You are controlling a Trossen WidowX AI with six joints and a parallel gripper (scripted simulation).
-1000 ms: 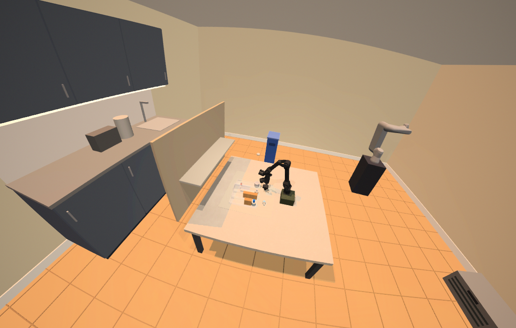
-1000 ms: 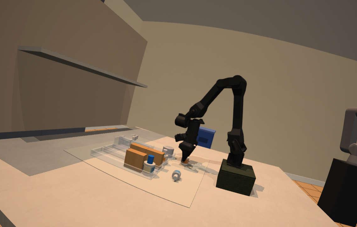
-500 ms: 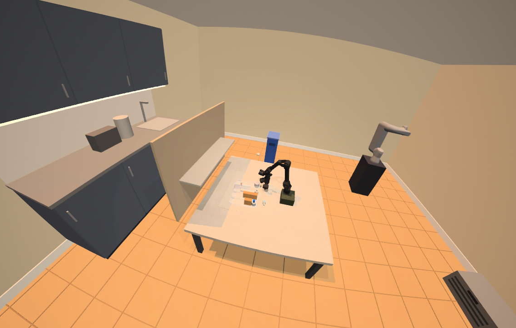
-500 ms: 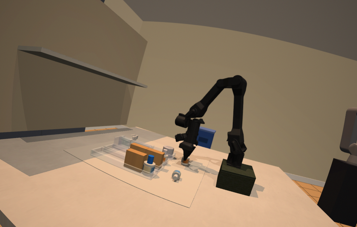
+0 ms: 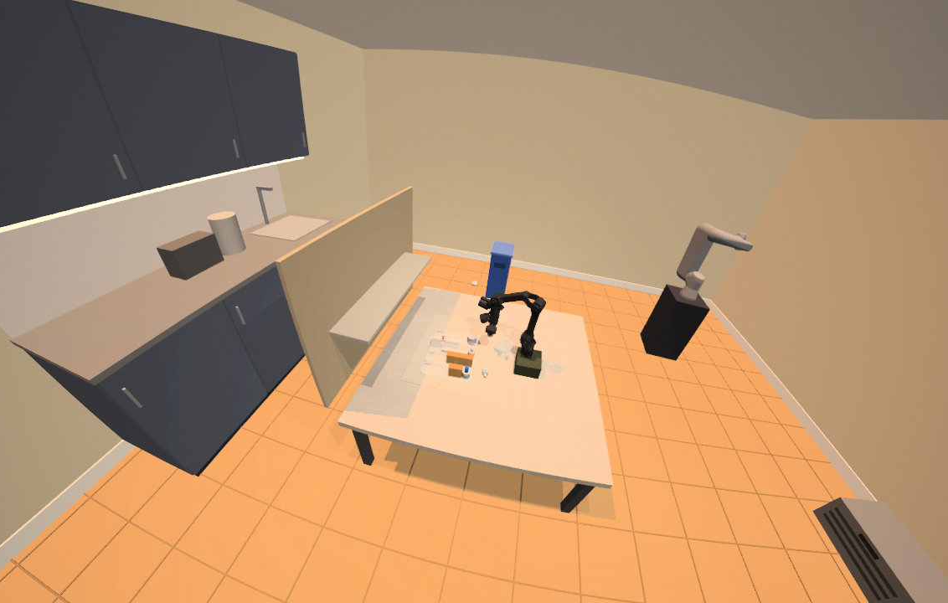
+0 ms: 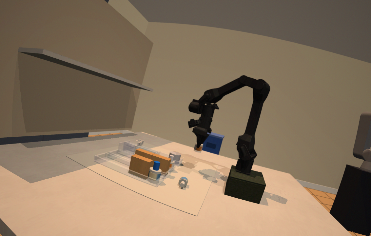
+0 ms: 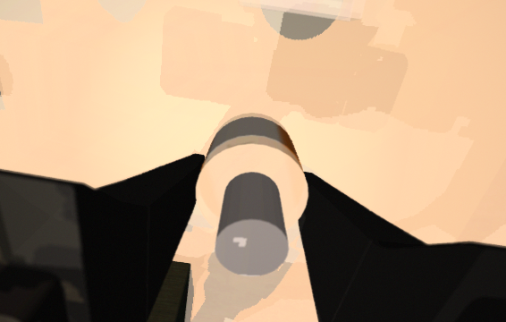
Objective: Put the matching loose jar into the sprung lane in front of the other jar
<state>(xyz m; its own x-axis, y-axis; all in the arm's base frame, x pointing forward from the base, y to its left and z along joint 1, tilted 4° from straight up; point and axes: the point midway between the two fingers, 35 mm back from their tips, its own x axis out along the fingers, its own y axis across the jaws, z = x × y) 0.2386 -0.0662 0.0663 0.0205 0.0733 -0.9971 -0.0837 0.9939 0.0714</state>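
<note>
The grey jar lies 11 cm ahead of my gripper tip, 1 cm to the right of it and 9 cm below it. Also, from my gripper tip: shelf: 59 cm ahead, 13 cm to the left, 25 cm above.
</note>
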